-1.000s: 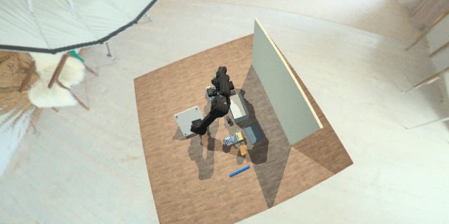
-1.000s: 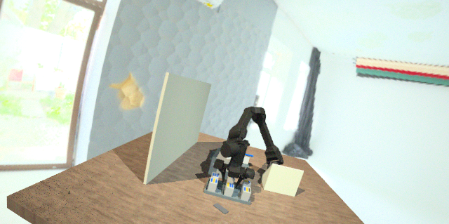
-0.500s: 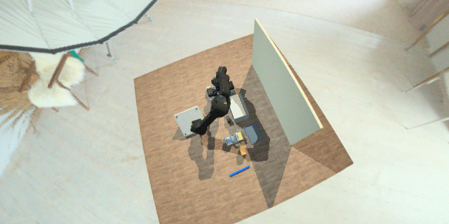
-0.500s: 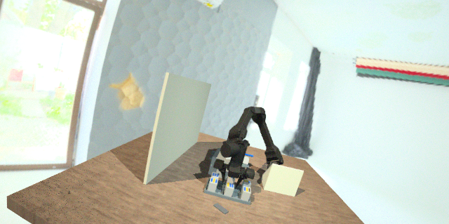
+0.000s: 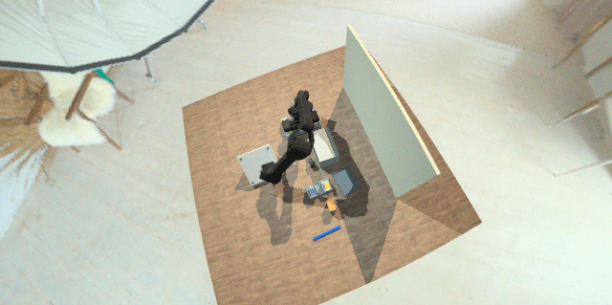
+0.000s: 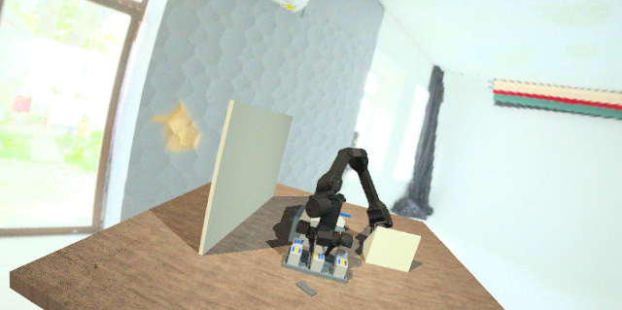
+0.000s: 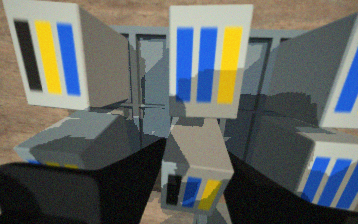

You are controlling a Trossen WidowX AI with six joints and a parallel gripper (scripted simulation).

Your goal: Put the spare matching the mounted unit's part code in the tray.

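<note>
My gripper tip is now 11 cm short of the blue-grey tray, 35 cm to the left of it and 2 cm above it. Also, from my gripper tip: grey hex key: 1 cm ahead, 17 cm to the left, 2 cm below; grey rack: 3 cm behind, 34 cm to the right, 1 cm below; pale boxy unit: 7 cm ahead, 15 cm to the right, 3 cm above.
</note>
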